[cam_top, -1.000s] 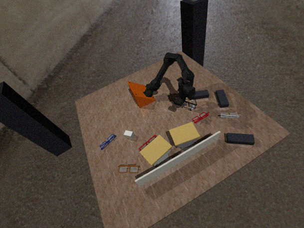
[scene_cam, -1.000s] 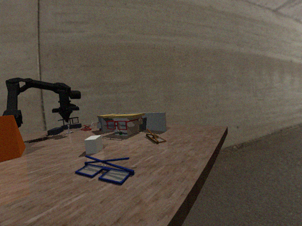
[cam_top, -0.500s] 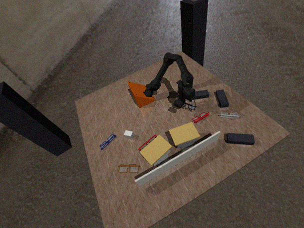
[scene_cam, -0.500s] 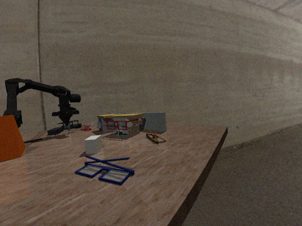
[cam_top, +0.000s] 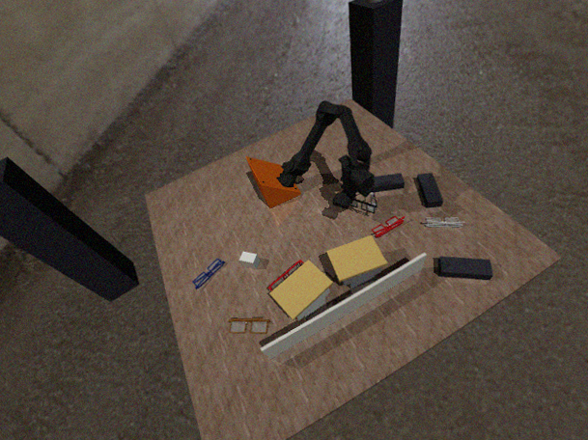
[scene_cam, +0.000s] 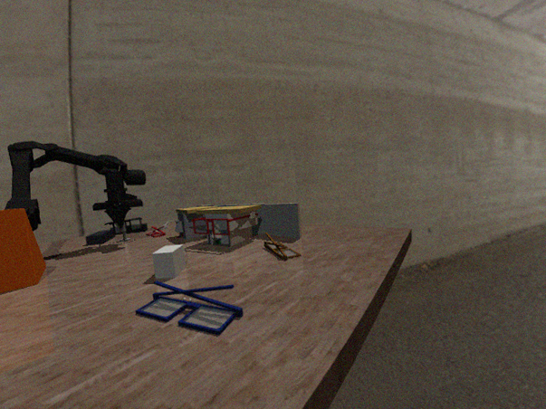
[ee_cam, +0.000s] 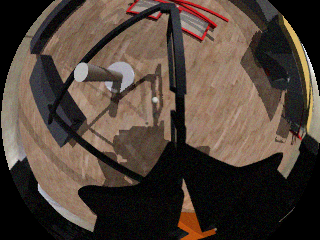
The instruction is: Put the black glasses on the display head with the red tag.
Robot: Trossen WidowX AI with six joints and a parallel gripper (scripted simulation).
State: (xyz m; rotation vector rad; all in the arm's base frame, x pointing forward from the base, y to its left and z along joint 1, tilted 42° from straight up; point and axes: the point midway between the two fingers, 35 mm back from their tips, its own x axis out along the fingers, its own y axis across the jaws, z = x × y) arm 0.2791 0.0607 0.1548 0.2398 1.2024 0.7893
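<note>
Now: gripper tip 8 cm to the right of the stand, 4 cm above it and 3 cm short of it. From my gripper tip the other things lie so: white cube: 46 cm to the right, 5 cm behind, 4 cm below; then white panel: 33 cm ahead, 28 cm to the right, 1 cm below.
</note>
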